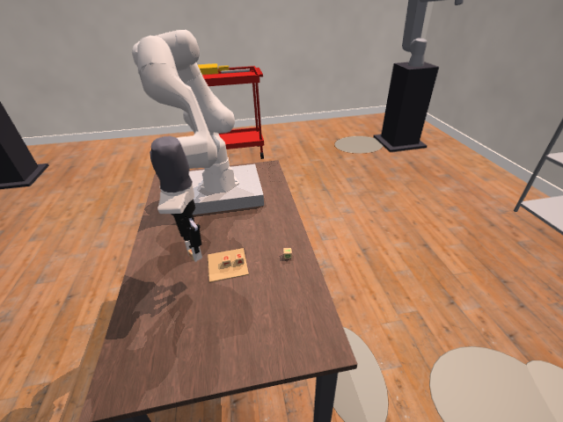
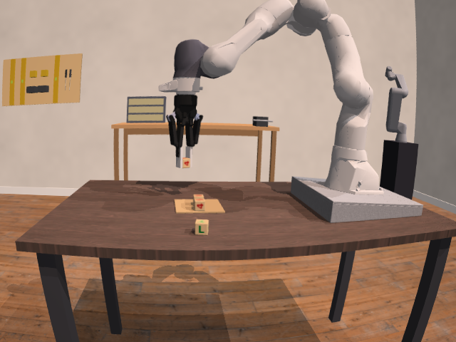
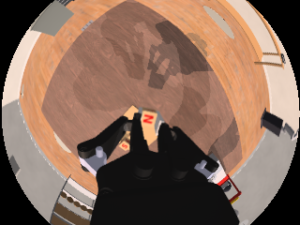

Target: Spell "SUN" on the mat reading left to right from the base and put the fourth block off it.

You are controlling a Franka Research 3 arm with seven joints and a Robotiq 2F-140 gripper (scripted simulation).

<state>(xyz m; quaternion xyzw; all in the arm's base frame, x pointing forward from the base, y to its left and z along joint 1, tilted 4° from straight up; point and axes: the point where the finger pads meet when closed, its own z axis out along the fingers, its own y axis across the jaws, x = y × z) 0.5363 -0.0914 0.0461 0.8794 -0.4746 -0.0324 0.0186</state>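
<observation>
Now: the U block 12 cm below my hand, 10 cm to the left of it and 4 cm behind it. Round my hand: mat 14 cm below, 10 cm to the left, 4 cm behind; S block 14 cm to the left, 12 cm below, 4 cm behind; N block 2 cm below.
</observation>
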